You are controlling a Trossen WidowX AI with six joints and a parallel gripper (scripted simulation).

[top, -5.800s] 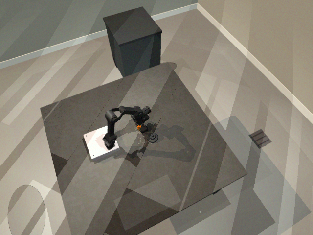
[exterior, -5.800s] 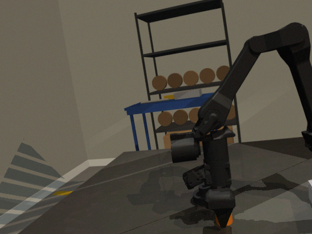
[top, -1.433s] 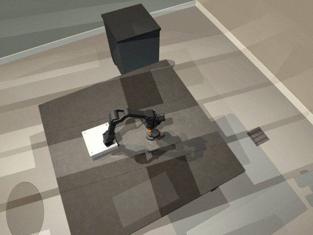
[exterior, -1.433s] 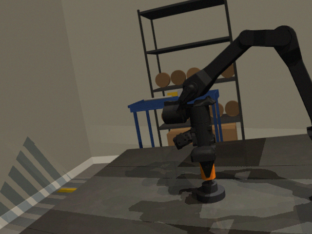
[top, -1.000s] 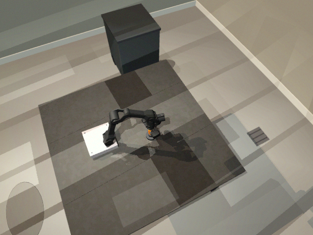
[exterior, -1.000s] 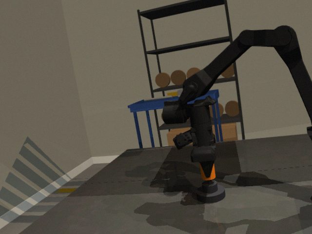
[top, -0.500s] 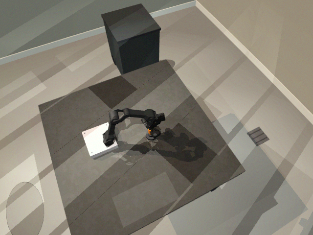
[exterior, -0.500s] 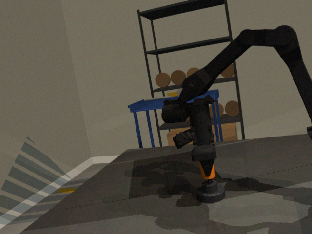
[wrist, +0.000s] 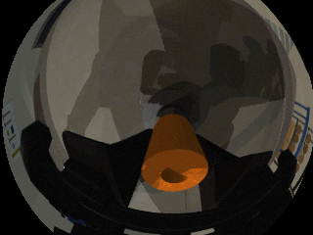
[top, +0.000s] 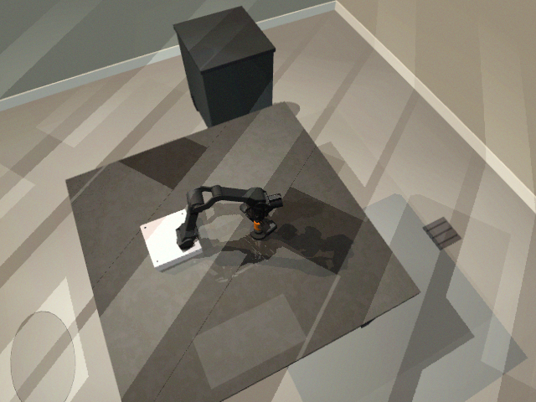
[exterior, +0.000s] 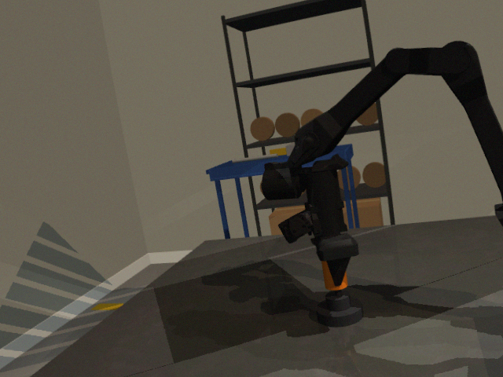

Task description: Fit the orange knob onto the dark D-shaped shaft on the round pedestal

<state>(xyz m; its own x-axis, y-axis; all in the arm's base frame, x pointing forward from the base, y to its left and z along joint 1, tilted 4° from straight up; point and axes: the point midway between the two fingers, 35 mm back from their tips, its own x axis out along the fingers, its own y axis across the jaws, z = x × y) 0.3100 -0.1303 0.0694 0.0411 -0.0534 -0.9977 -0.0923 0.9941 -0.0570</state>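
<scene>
Now: the orange knob 20 mm above my gripper tip. Also, from my gripper tip: round dark pedestal: 40 mm below.
</scene>
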